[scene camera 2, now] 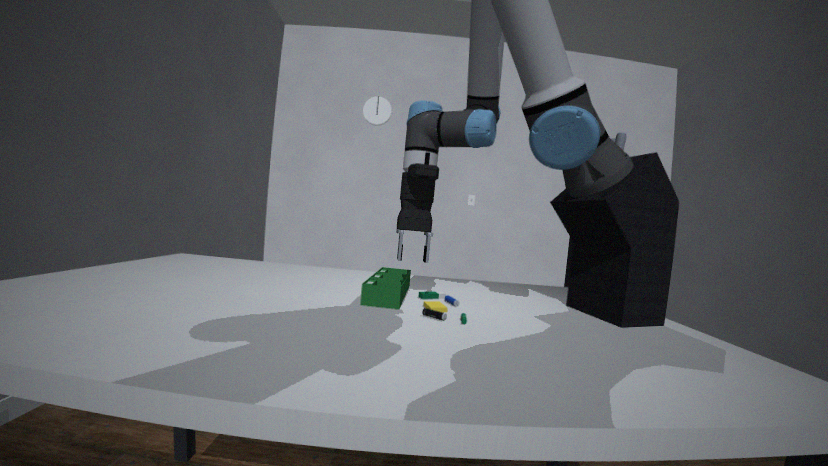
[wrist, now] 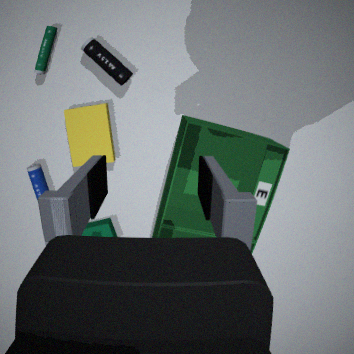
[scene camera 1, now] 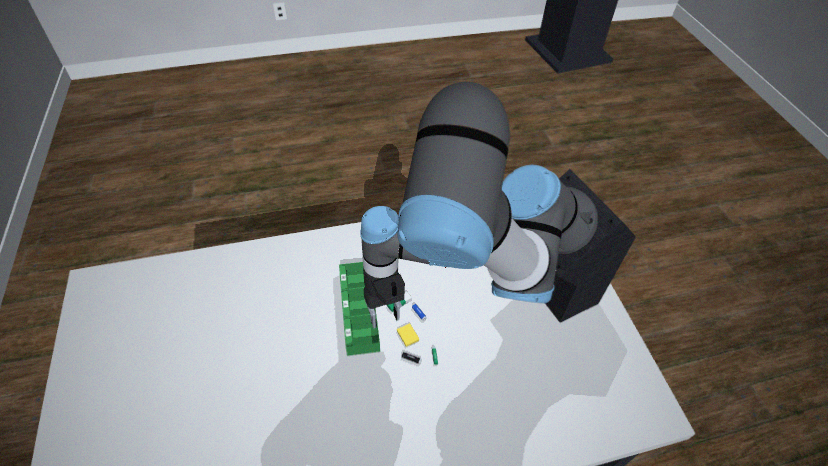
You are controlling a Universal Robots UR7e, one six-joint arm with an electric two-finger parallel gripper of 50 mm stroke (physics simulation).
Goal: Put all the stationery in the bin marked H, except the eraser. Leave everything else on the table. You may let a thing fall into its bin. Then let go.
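Frame: origin at the arm's base, x back, y right, z up, level; centimetres.
Seen in the pictures: gripper, fingertip midpoint: (scene camera 2: 412, 261) (wrist: 151, 174) (scene camera 1: 385, 320); arm's base, origin of the base link: (scene camera 2: 599, 178) (scene camera 1: 564, 221).
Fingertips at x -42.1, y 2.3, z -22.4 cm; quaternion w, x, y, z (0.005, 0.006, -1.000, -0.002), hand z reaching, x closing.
Note:
Pixels of each thing's top centre, then the offset from my fingertips to it.
- flat yellow pad, middle of its top: (wrist: 87, 135) (scene camera 2: 435, 304) (scene camera 1: 408, 334) dx +5.8, dy -0.6, dz -9.2 cm
- green three-compartment bin block, middle of its top: (wrist: 196, 274) (scene camera 2: 390, 275) (scene camera 1: 358, 301) dx -3.7, dy +10.8, dz -5.5 cm
- green block, middle of its top: (wrist: 80, 240) (scene camera 2: 432, 292) (scene camera 1: 399, 300) dx +7.1, dy +9.4, dz -8.9 cm
- black battery, middle of its top: (wrist: 103, 59) (scene camera 2: 434, 310) (scene camera 1: 411, 356) dx +4.4, dy -7.1, dz -8.7 cm
- small green battery, middle of its top: (wrist: 42, 49) (scene camera 2: 464, 315) (scene camera 1: 435, 354) dx +10.1, dy -8.4, dz -9.1 cm
- blue battery, middle of its top: (wrist: 37, 191) (scene camera 2: 452, 297) (scene camera 1: 419, 311) dx +10.9, dy +4.4, dz -8.7 cm
A flat yellow pad (scene camera 1: 407, 334) (scene camera 2: 434, 306) (wrist: 90, 135) lies on the table beside the green three-compartment bin block (scene camera 1: 363, 346) (scene camera 2: 381, 295) (wrist: 235, 133). A green block (scene camera 1: 393, 306) (scene camera 2: 428, 295) (wrist: 101, 228), possibly the eraser, lies farther back, partly hidden by the gripper in the wrist view. My gripper (scene camera 1: 385, 321) (scene camera 2: 413, 259) (wrist: 151, 174) is open and empty, above the bin block's right edge and the table beside it. The wrist view shows label E on the near compartment; the other labels are too small or hidden, so H cannot be read.
A black battery (scene camera 1: 410, 357) (scene camera 2: 433, 314) (wrist: 107, 62), a small green battery (scene camera 1: 434, 355) (scene camera 2: 463, 318) (wrist: 46, 49) and a blue battery (scene camera 1: 418, 311) (scene camera 2: 451, 300) (wrist: 37, 181) lie around the pad. The bin block's raised walls stand below the right finger.

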